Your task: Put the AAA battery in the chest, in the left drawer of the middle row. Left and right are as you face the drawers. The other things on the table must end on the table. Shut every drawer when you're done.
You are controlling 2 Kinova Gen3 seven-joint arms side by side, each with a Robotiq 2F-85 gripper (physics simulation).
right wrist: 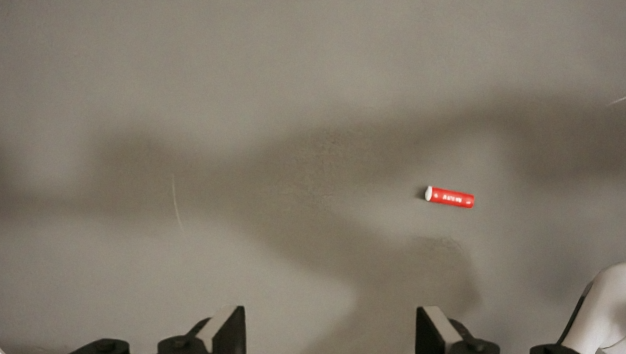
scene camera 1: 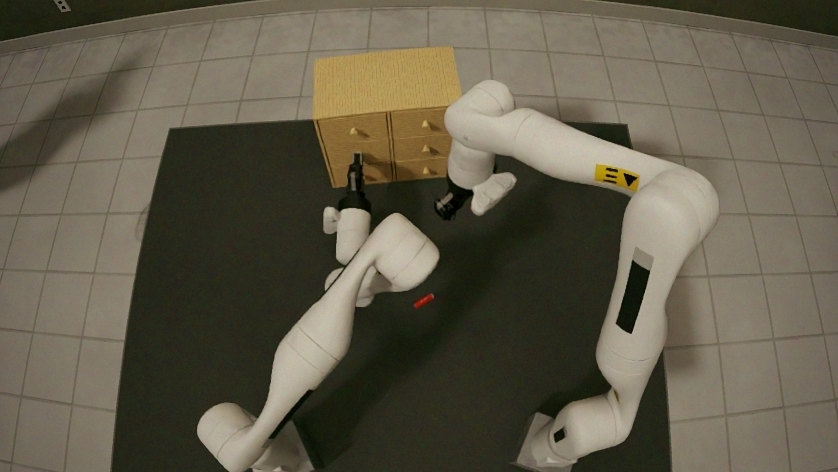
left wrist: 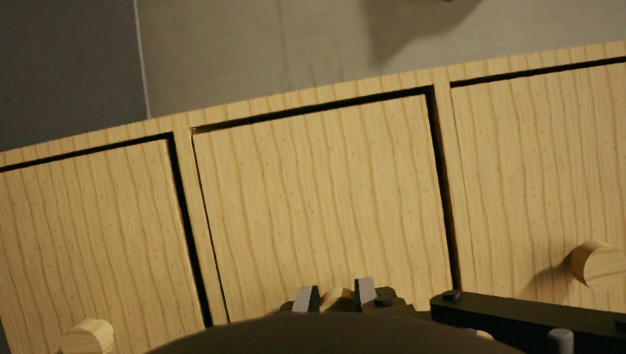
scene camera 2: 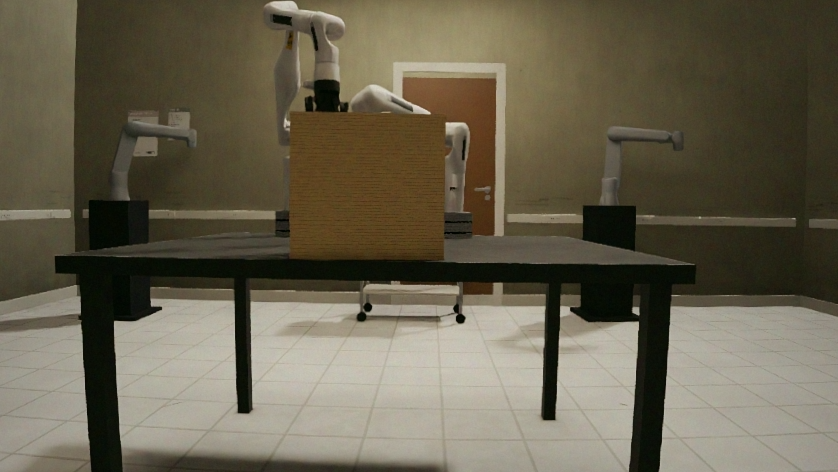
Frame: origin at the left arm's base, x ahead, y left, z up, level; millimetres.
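Seen in the pictures: left gripper, fingertip midpoint: (scene camera 1: 358, 155) (left wrist: 340, 307); right gripper, fingertip midpoint: (right wrist: 330, 333) (scene camera 1: 462, 206); left arm's base at its link origin: (scene camera 1: 278, 454) (scene camera 2: 450, 211); right arm's base at its link origin: (scene camera 1: 551, 446).
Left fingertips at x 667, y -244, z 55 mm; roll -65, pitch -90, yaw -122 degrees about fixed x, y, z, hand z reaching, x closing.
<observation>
Pixels of each thing's middle, then the offset from my left fingertips to it. Level surfaces: height alone.
- wooden chest at the middle of its body: (scene camera 2: 368, 187) (scene camera 1: 389, 119) 94 mm ahead, 83 mm right, 1 mm up
- red battery at the middle of its body: (right wrist: 449, 197) (scene camera 1: 424, 300) 327 mm back, 111 mm right, 146 mm down
- dark table at its surface level: 153 mm down
The wooden chest (scene camera 1: 384, 82) (scene camera 2: 367, 187) (left wrist: 460, 145) stands at the table's back. Its left middle drawer (scene camera 1: 378, 150) (left wrist: 320, 200) looks flush or nearly flush with the front; its inside is hidden. My left gripper (scene camera 1: 357, 157) (left wrist: 340, 307) is shut on that drawer's round knob. A red battery (scene camera 1: 423, 300) (right wrist: 450, 197) with one white end lies on the table; its print is too small to tell its size. My right gripper (scene camera 1: 444, 209) (scene camera 2: 326, 107) (right wrist: 330, 333) is open and empty, pointing down in front of the chest's right side, well behind the battery.
The other drawers that show look shut. My right arm (scene camera 1: 562, 146) reaches past the chest's right front corner and partly hides it. My left arm (scene camera 1: 310, 345) crosses the table left of the battery. The dark table (scene camera 1: 193, 246) (scene camera 2: 527, 252) carries both arm bases.
</observation>
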